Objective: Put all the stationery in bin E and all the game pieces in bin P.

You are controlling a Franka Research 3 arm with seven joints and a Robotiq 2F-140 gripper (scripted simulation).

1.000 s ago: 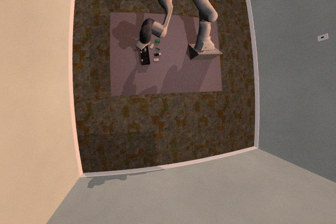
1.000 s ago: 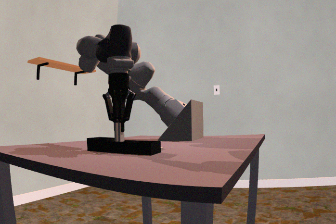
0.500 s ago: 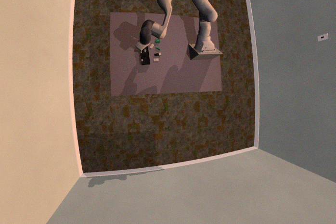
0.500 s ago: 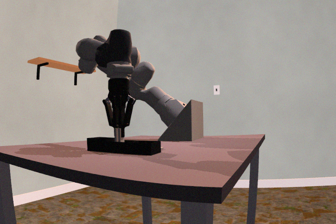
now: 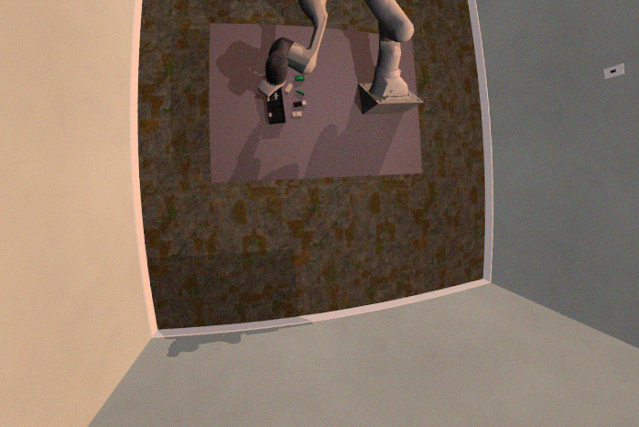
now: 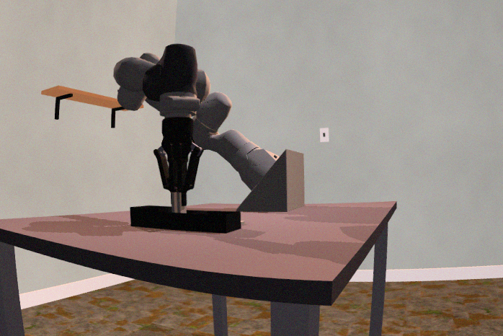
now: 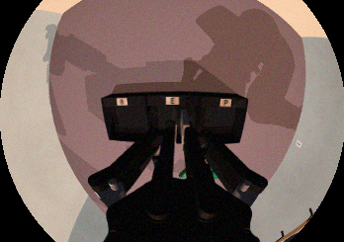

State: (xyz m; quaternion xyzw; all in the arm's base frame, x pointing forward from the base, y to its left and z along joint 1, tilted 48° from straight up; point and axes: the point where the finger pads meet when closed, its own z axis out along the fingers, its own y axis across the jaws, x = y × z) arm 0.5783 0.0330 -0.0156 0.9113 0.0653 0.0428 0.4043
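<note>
Right now my hand is 1 cm to the right of the black bin row and 3 cm above it. Also, from my hand: green cylinder 14 cm behind, 4 cm to the right, 4 cm below; then flat green block 13 cm behind, 12 cm to the right, 4 cm below; then white spotted piece 8 cm behind, 7 cm to the right, 5 cm below.
</note>
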